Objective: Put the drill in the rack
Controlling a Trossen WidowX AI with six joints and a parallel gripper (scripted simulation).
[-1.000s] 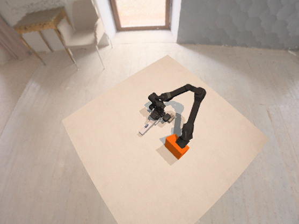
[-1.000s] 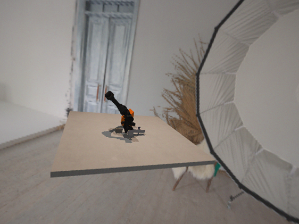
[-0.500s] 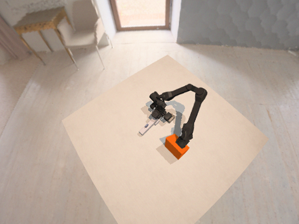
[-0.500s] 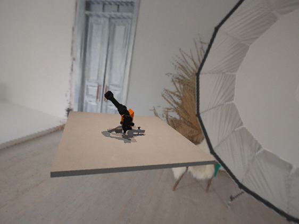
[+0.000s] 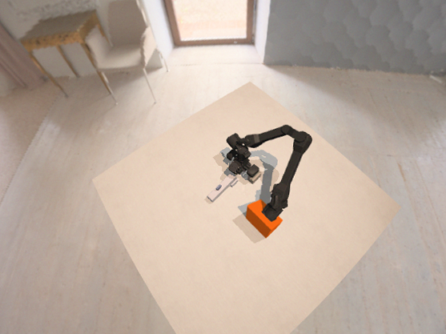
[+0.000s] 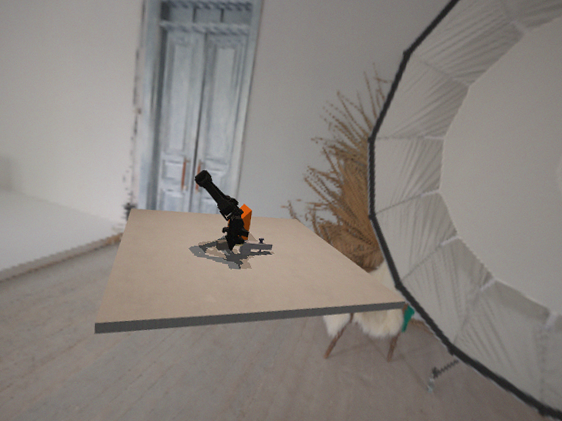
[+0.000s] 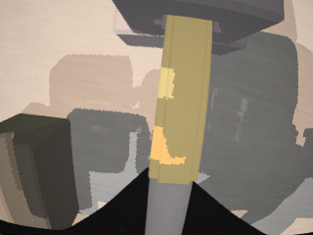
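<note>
My gripper tip is 1 cm past the drill, 5 cm to the right of it and 3 cm below it. Also, from my gripper tip: dark boxy part (7 cm behind, 3 cm to the right); key (2 cm behind, 18 cm to the left, 3 cm above); grey holder (1 cm behind, 15 cm to the left, 1 cm above).
</note>
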